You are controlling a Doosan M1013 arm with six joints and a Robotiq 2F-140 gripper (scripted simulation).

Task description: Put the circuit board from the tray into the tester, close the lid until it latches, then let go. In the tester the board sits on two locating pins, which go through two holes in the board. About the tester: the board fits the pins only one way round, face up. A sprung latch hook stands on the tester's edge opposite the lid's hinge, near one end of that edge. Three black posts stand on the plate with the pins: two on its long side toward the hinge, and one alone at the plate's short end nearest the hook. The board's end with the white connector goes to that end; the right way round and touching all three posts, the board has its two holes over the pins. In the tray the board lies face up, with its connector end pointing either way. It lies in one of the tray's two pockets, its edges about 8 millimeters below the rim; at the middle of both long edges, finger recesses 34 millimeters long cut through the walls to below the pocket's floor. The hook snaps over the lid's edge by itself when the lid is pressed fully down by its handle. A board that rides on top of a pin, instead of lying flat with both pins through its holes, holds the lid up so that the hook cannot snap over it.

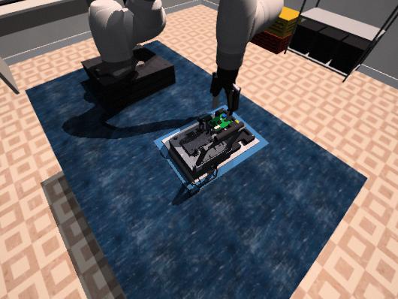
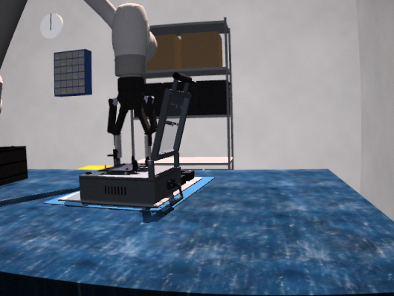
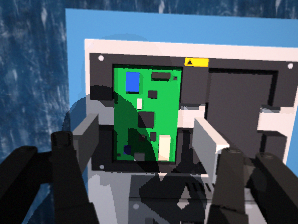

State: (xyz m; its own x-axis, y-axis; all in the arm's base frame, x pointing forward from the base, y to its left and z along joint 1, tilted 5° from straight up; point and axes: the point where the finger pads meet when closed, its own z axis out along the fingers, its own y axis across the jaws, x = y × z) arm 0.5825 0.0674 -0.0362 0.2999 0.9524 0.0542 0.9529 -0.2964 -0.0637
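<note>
Now: the green circuit board 80 mm below my hand. The rest, counted from my hand: latch hook: 40 mm behind, 110 mm to the right, 10 mm below; then tester lid: 120 mm ahead, 220 mm to the right, 90 mm above; then tester plate: 10 mm ahead, 180 mm to the right, 20 mm below.
</note>
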